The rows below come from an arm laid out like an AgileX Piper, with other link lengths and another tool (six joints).
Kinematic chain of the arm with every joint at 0, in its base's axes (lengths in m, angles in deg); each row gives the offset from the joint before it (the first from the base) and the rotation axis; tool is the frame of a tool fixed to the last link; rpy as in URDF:
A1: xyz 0 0 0.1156 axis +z
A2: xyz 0 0 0 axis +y
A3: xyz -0.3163 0 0.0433 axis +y
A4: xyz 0.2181 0 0.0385 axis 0.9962 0 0.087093
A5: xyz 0 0 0 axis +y
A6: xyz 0.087 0 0.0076 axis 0.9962 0 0.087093
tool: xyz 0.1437 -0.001 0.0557 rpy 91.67 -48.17 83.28
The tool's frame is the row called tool.
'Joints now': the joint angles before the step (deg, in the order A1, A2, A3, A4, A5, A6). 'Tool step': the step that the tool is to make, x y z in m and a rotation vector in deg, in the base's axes. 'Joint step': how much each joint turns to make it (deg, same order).
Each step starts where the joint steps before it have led.
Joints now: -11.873, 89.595, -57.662, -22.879, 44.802, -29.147
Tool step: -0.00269, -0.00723, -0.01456, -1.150, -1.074, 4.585
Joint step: -3.258, -0.001, 5.020, -0.658, -8.343, -5.210
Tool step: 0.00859, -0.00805, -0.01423, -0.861, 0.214, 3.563
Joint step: -2.280, 2.885, 0.691, -0.187, -5.059, -4.574
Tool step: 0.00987, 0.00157, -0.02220, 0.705, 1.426, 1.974
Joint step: -0.120, 4.243, -0.001, -0.076, -3.172, -1.164
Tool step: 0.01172, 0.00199, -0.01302, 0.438, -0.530, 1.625
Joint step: -0.001, 2.950, 0.001, -0.412, -3.689, -0.252
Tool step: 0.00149, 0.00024, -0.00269, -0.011, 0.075, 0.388
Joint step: 0.000, 0.538, -0.001, -0.189, -0.535, -0.110
